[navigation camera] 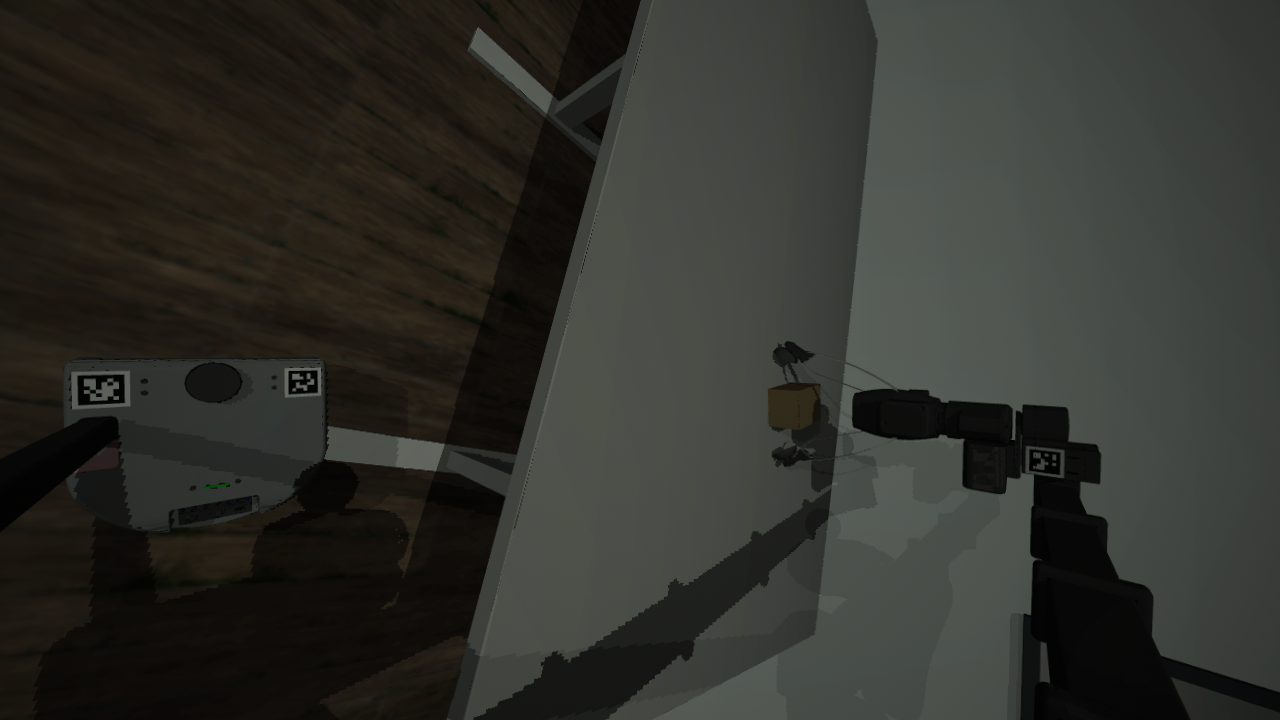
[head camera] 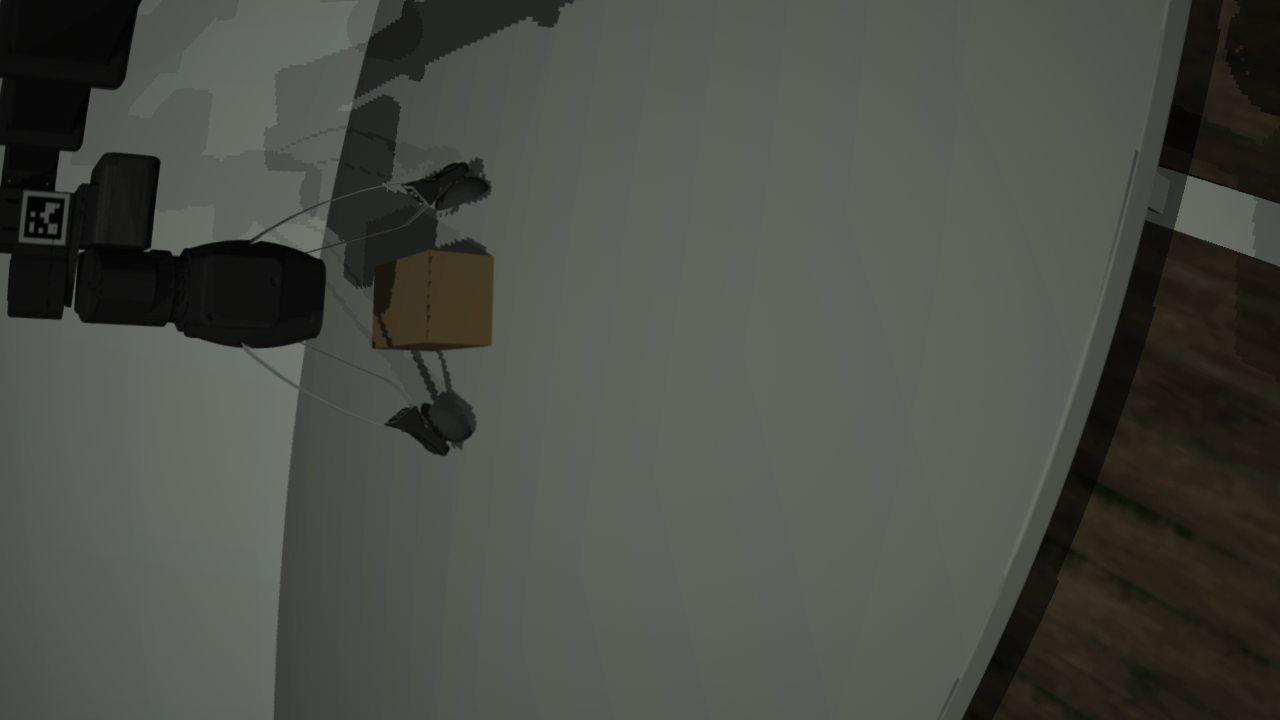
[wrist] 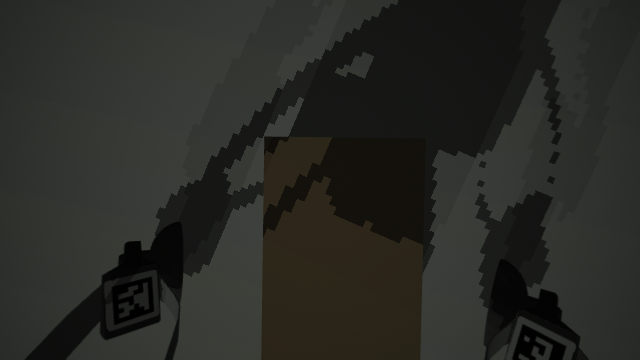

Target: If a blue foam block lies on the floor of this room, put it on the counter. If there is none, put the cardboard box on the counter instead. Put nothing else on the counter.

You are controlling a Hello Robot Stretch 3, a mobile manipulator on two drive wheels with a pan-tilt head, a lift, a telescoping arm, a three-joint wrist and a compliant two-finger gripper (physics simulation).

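A tan cardboard box (head camera: pixel 461 300) (navigation camera: pixel 792 408) (wrist: pixel 342 300) sits on a pale table top (head camera: pixel 760 358) (navigation camera: pixel 680 268), close to the wall. My gripper (head camera: pixel 453 304) (navigation camera: pixel 788 404) (wrist: pixel 332 268) is open, with one finger on each side of the box. In the wrist view a gap shows between the box and each finger, so neither touches it. The gripper's body is on the wall side of the box. The lower end of the box is cut off in the wrist view. A blue foam block does not show in these views. I cannot tell whether this table is the counter.
My base (navigation camera: pixel 268 420) stands on the brown wooden floor (navigation camera: pixel 313 179), beyond the table's long edge. A pale wall (navigation camera: pixel 1029 179) rises behind the table. White bars (navigation camera: pixel 393 447) (head camera: pixel 1221 214) lie at floor level by the table. My arm (navigation camera: pixel 1087 608) extends along the wall.
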